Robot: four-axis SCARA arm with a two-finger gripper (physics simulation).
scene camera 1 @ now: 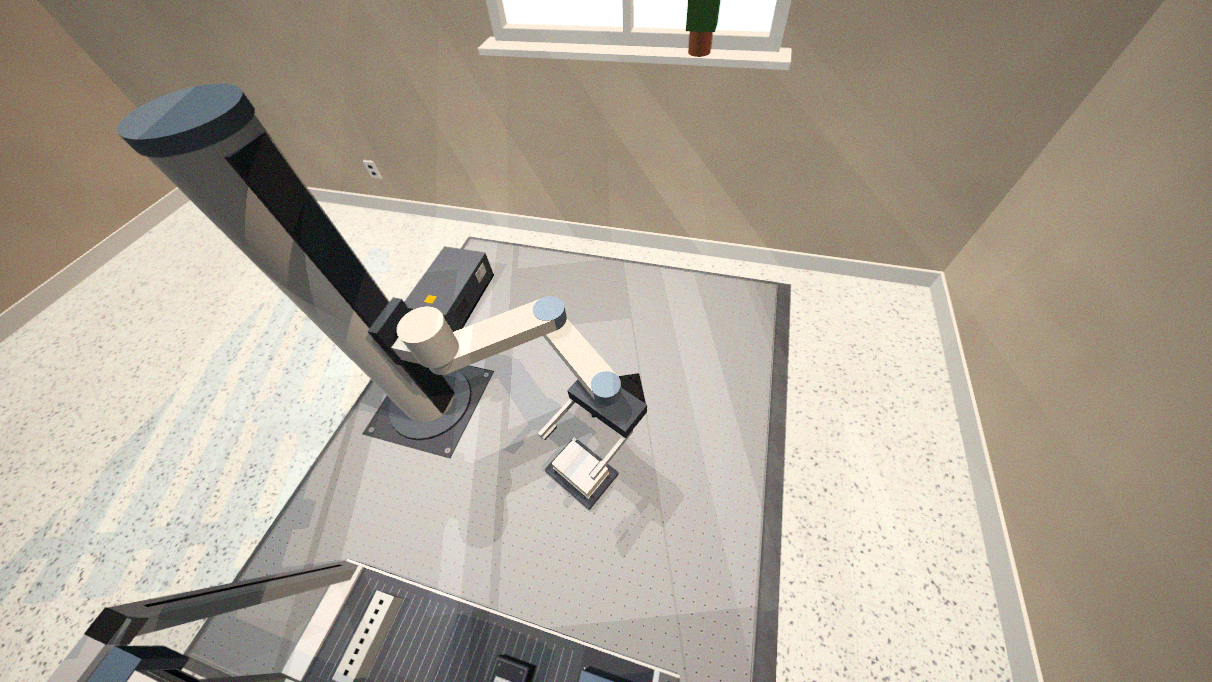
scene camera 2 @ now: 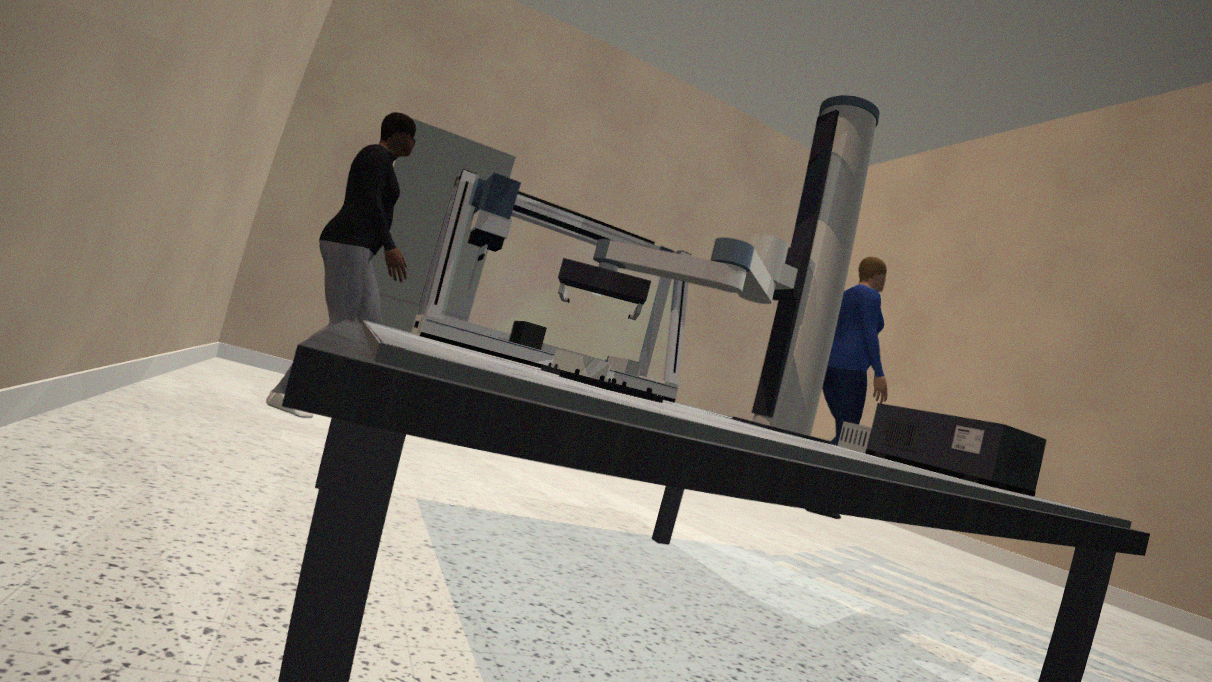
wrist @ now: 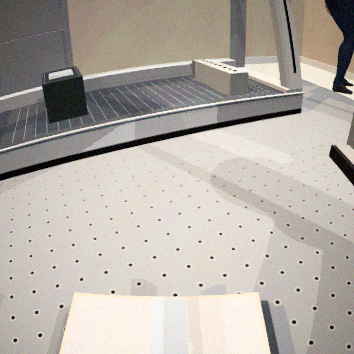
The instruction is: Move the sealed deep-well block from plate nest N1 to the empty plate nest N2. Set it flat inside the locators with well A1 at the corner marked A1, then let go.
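Places are measured from the arm's base along level axes (x ahead, y left, z up), in metres.
Where they show: gripper, fingertip midpoint: (scene camera 1: 565, 456) (scene camera 2: 599, 306) (wrist: 150, 132); arm's base, link origin: (scene camera 1: 432, 403).
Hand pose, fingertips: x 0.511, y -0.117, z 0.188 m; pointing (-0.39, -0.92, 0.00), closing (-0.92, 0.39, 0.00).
Observation:
Each offset is from my fingertips to the top centre of the thing. "spot": to the spot under its first point. Level surfaces: height alone.
The sealed deep-well block {dy +0.024, dx +0.013, dz -0.121 m} (scene camera 1: 576, 462) (scene camera 2: 578, 364) (wrist: 165, 325) is pale with a flat top and sits in plate nest N1 {dy +0.024, dx +0.013, dz -0.153 m} (scene camera 1: 590, 501) (wrist: 270, 320), a dark plate. My gripper (scene camera 1: 569, 454) (scene camera 2: 600, 307) is open and empty. Its fingers hang above the block's height, and one finger overlaps the block in scene camera 1. Part of a dark finger shows at the right edge of the wrist view. A black plate, which looks like nest N2 {dy +0.274, dx +0.045, dz -0.153 m} (scene camera 1: 635, 386), is mostly hidden under the gripper body in scene camera 1. The A1 marks are too small to tell.
A gantry deck {dz -0.126 m} (scene camera 1: 440, 623) (wrist: 145, 102) holds a black box {spot: dy -0.408, dx +0.023, dz -0.057 m} (scene camera 1: 512, 668) (scene camera 2: 528, 333) (wrist: 65, 97) and a beige slotted rack {spot: dy -0.447, dx -0.301, dz -0.082 m} (scene camera 1: 366, 636) (wrist: 220, 77). The arm's column (scene camera 1: 279, 254) (scene camera 2: 834, 254) stands beside a dark controller box (scene camera 1: 449, 279) (scene camera 2: 957, 445). Two people stand beyond the table.

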